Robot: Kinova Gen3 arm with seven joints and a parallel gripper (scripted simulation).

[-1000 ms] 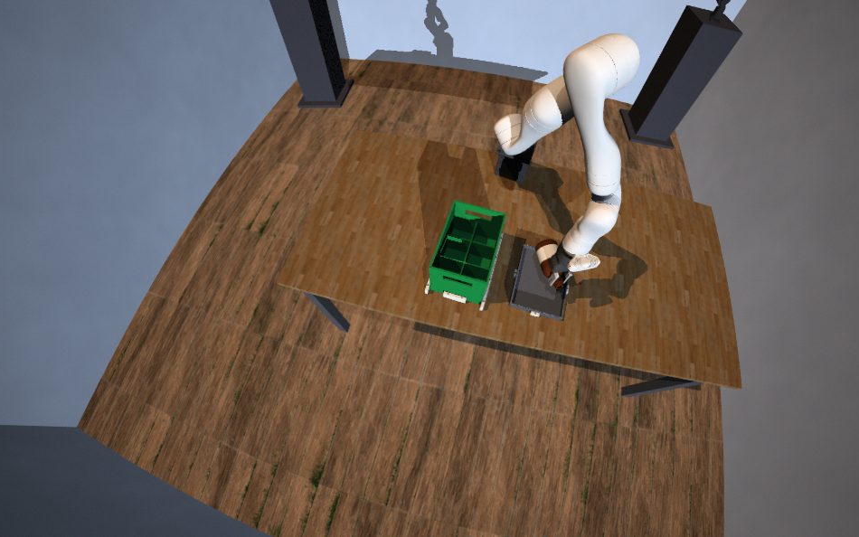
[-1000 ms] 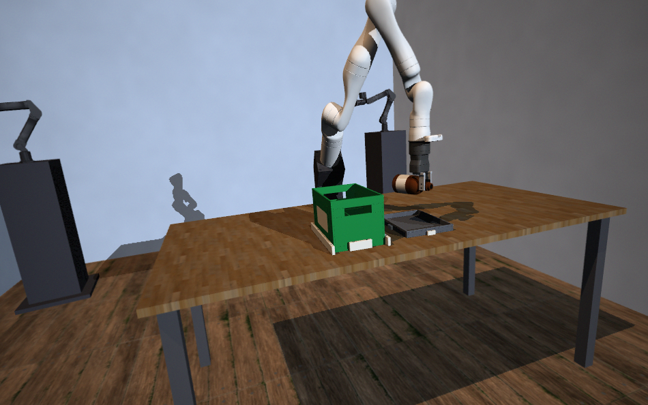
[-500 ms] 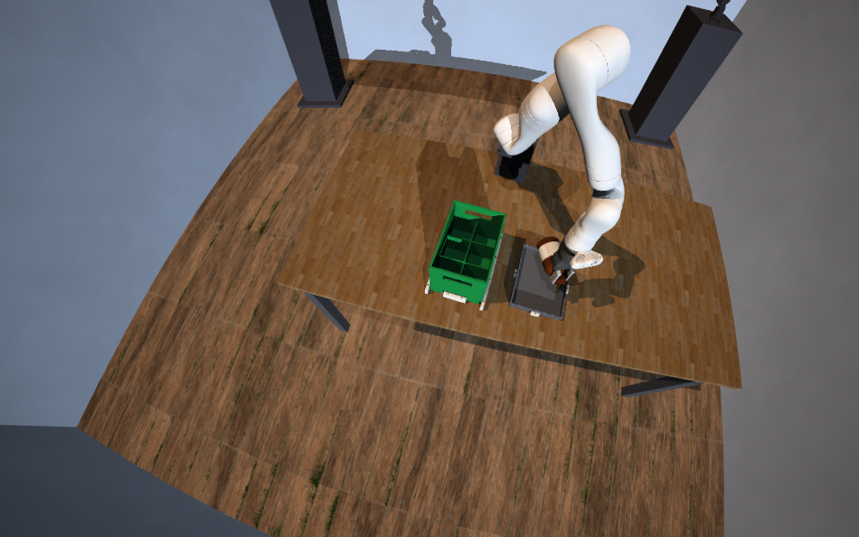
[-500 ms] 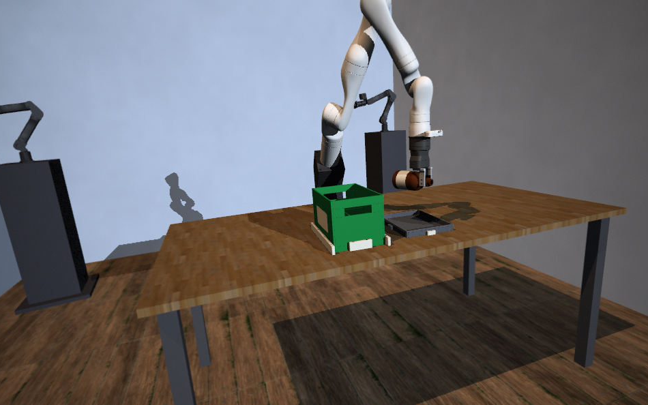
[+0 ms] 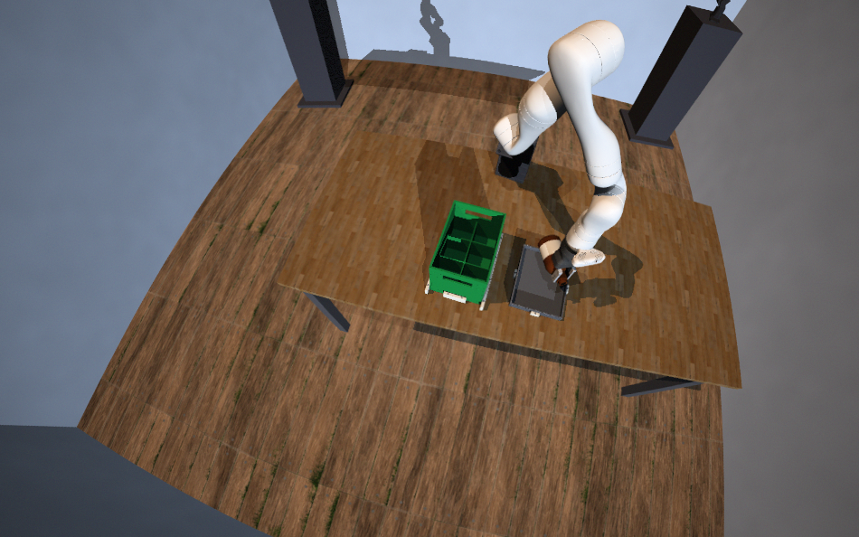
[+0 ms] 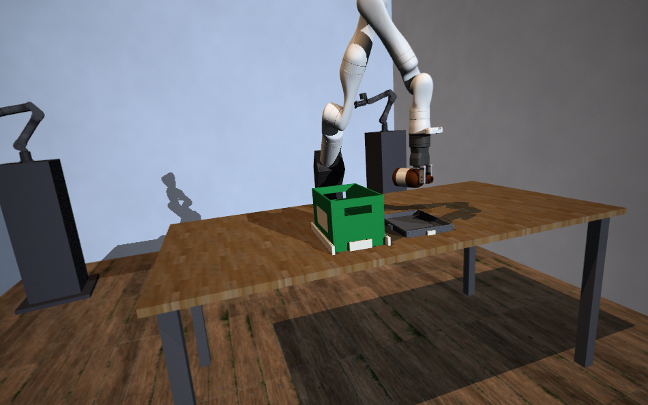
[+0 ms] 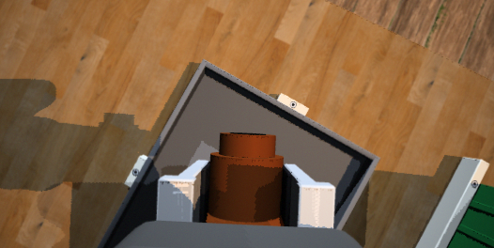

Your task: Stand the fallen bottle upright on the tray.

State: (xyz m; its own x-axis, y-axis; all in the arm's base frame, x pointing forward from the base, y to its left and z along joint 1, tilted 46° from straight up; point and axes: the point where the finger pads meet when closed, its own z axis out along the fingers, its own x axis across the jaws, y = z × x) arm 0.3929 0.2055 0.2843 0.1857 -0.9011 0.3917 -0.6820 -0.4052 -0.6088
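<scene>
Right now the brown bottle is 50 mm behind my hand, 10 mm to the right of it and 10 mm below it. Round my hand: green crate 110 mm behind, 290 mm to the right, 120 mm below; tray 70 mm behind, 190 mm below.
</scene>
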